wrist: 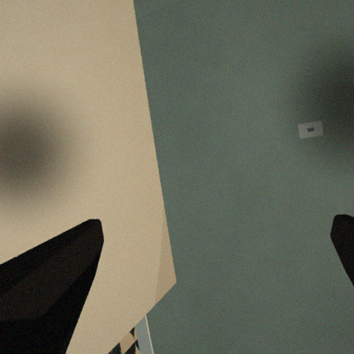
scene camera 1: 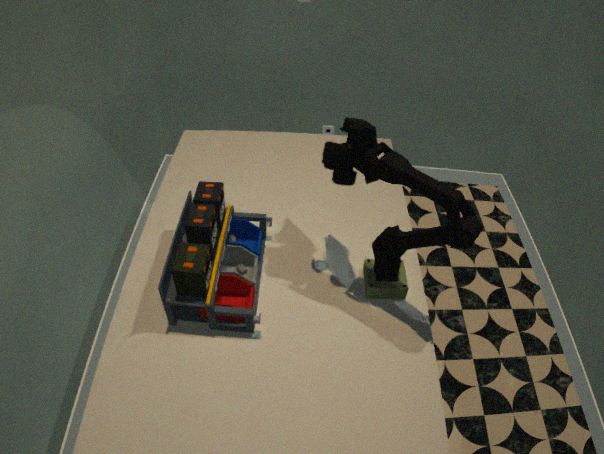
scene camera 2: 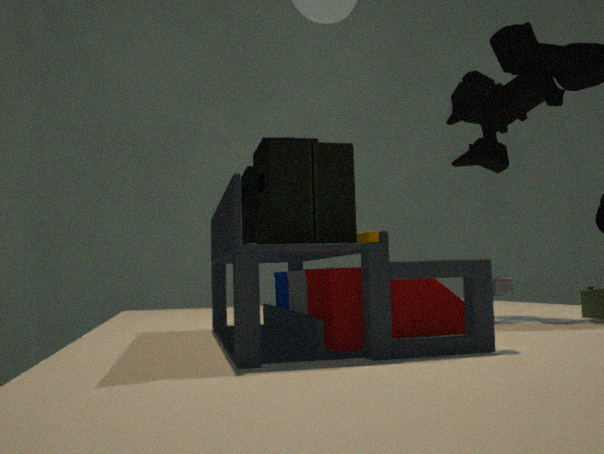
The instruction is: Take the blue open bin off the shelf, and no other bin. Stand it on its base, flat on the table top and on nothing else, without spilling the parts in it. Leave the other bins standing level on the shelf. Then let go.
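Frame: origin at the arm's base, x right, y back, z down, level; centimetres.
Seen in the pictures: gripper, between the fingertips: (scene camera 2: 450, 144); arm's base, origin of its link: (scene camera 1: 386, 272).
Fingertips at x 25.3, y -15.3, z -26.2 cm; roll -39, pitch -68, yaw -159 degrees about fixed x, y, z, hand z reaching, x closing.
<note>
Offsets run from my fingertips to a thing's top centre. Level surfaces: height alone.
The blue open bin @[dx -14.4, dy -28.1, dz +22.4 cm] (scene camera 1: 248, 233) (scene camera 2: 281, 291) is at the far end of the shelf's lower front level in scene camera 1's view, with a small grey part partly visible inside. A grey bin @[dx -25.6, dy -28.5, dz +22.4 cm] (scene camera 1: 238, 258) (scene camera 2: 298, 292) stands beside it, then a red bin @[dx -36.8, dy -28.8, dz +22.4 cm] (scene camera 1: 236, 297) (scene camera 2: 345, 311). All three look level on the shelf (scene camera 1: 172, 250) (scene camera 2: 376, 305). My gripper (scene camera 1: 335, 171) (scene camera 2: 451, 143) (wrist: 218, 228) is open and empty, high above the table and well apart from the shelf, between it and the arm's base. No bin shows in the wrist view.
Three dark boxes with orange marks @[dx -24.9, dy -36.1, dz +7.1 cm] (scene camera 1: 201, 220) @[dx -36.8, dy -36.8, dz +10.6 cm] (scene camera 2: 300, 190) stand on the shelf's upper level, behind a yellow rail @[dx -25.6, dy -31.9, dz +19.3 cm] (scene camera 1: 219, 255) (scene camera 2: 368, 237). The arm's green base (scene camera 1: 385, 289) (scene camera 2: 593, 303) stands on the table @[dz +30.5 cm] (scene camera 1: 280, 390) (scene camera 2: 300, 410) (wrist: 115, 130), beside a patterned black-and-cream strip (scene camera 1: 492, 330).
</note>
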